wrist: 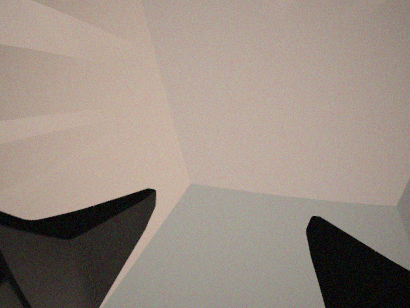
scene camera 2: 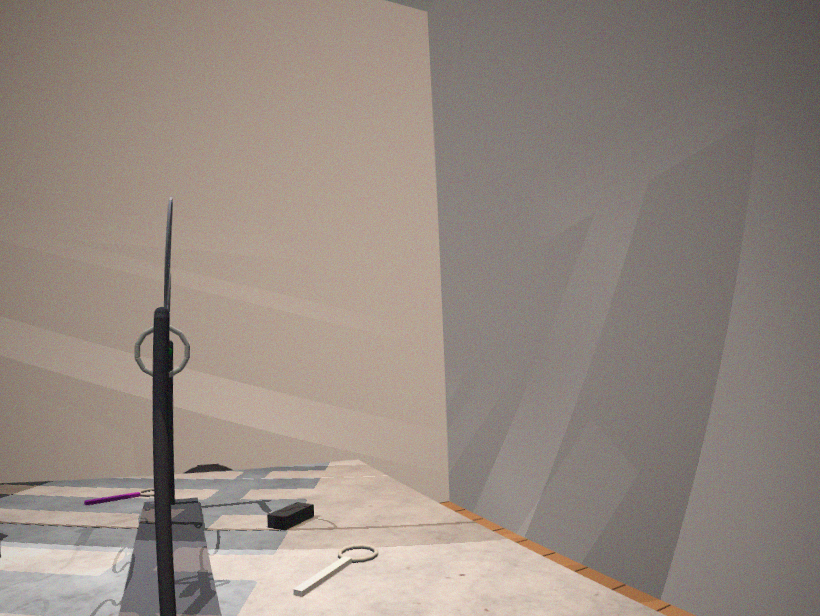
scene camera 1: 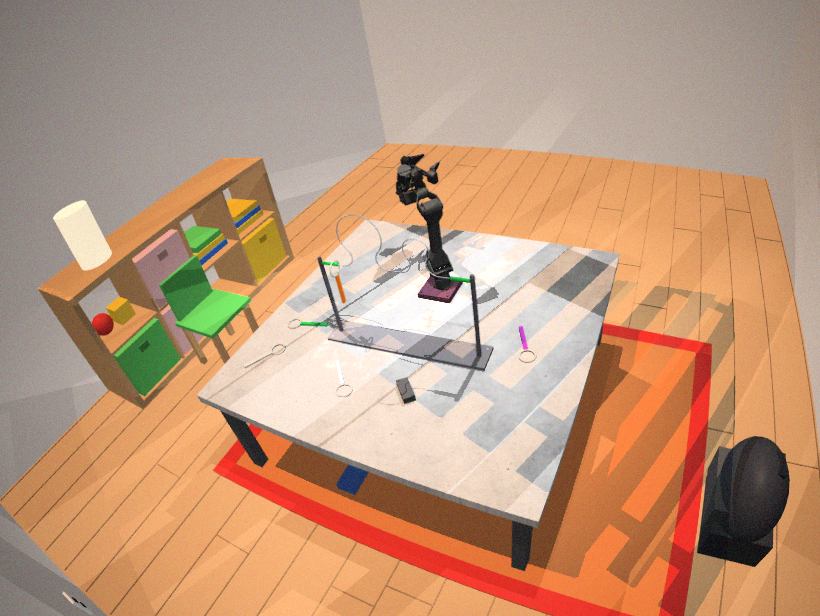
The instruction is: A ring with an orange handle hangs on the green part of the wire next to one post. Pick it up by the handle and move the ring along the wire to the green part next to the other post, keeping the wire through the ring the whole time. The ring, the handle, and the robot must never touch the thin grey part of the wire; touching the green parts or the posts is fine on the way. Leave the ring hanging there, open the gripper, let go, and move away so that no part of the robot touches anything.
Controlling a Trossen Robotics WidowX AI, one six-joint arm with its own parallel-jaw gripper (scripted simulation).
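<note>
With my gripper open, I am holding nothing in it. There is a black block too, which I can see.
</note>
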